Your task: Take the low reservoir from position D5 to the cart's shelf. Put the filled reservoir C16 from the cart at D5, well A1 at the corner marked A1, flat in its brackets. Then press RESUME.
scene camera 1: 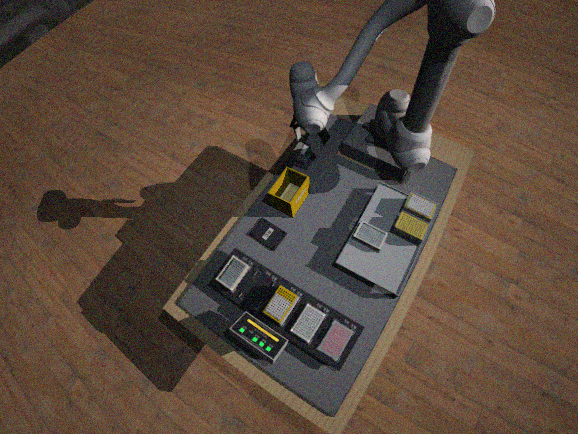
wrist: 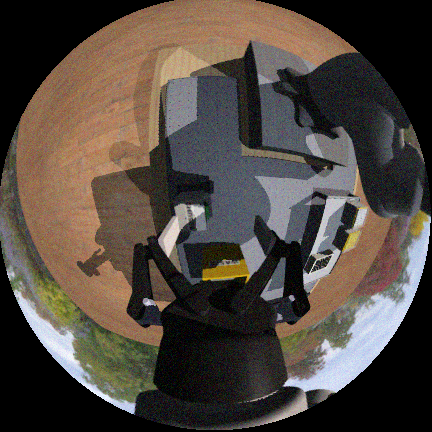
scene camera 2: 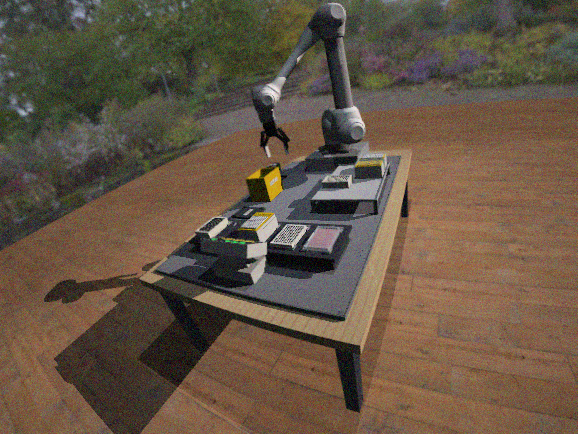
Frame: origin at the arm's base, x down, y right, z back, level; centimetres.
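Seen in the pictures: gripper, fingertip midpoint: (scene camera 1: 310, 143) (wrist: 216, 223) (scene camera 2: 278, 155); arm's base at its link origin: (wrist: 315, 102) (scene camera 2: 338, 149).
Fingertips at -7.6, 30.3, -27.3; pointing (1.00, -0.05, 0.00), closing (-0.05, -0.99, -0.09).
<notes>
Pixels of each thing's top centre, then the offset from my fingertips to it, as dx, dy, dz. "*": a spot on its surface instead.
- small dark RESUME button box at its top centre: (wrist: 189, 215) (scene camera 1: 301, 147) +5.2, +5.0, -0.2
- white-framed reservoir at its top centre: (scene camera 1: 231, 272) (scene camera 2: 211, 224) +7.4, +3.0, -68.8
- grey cart shelf at a spot on its surface: (scene camera 1: 375, 261) (scene camera 2: 347, 191) * +9.6, -48.0, -37.9
- yellow open bin at its top centre: (wrist: 225, 293) (scene camera 1: 288, 184) (scene camera 2: 262, 172) +2.1, -0.5, -23.9
- white plate at its top centre: (scene camera 2: 289, 233) (scene camera 1: 308, 322) +9.1, -34.1, -72.2
- pink plate at its top centre: (scene camera 2: 322, 236) (scene camera 1: 336, 340) +9.1, -46.4, -73.3
- lit panel at a spot on its surface: (scene camera 1: 257, 336) * +3.2, -20.4, -85.7
- white rack at its top centre: (scene camera 1: 421, 204) (wrist: 361, 217) (scene camera 2: 372, 154) +2.5, -56.8, -8.3
My gripper (scene camera 1: 311, 136) (scene camera 2: 277, 151) (wrist: 216, 223) is open and empty, fingers down. It hangs above the small dark RESUME button box (scene camera 1: 303, 158) near the table's left edge; its pale label (wrist: 191, 214) shows beside the left finger in the wrist view. A white-framed reservoir (scene camera 1: 233, 273) (scene camera 2: 212, 227) sits in the leftmost place of the black deck. Another white-framed, low tray-like piece (scene camera 1: 370, 235) (scene camera 2: 337, 180) (wrist: 320, 263) lies on the grey cart shelf (scene camera 1: 375, 261) (scene camera 2: 345, 194). Position labels and well A1 are too small to read, and which piece is C16 cannot be told.
A yellow open bin (scene camera 1: 296, 201) (scene camera 2: 266, 185) (wrist: 225, 272) stands beside the button box. The deck also holds a yellow rack (scene camera 1: 281, 305), a white plate (scene camera 1: 309, 323) and a pink plate (scene camera 1: 336, 341). A lit panel (scene camera 1: 257, 336) stands in front. A white rack (scene camera 1: 420, 205) and yellow rack (scene camera 1: 411, 226) stand on the cart.
</notes>
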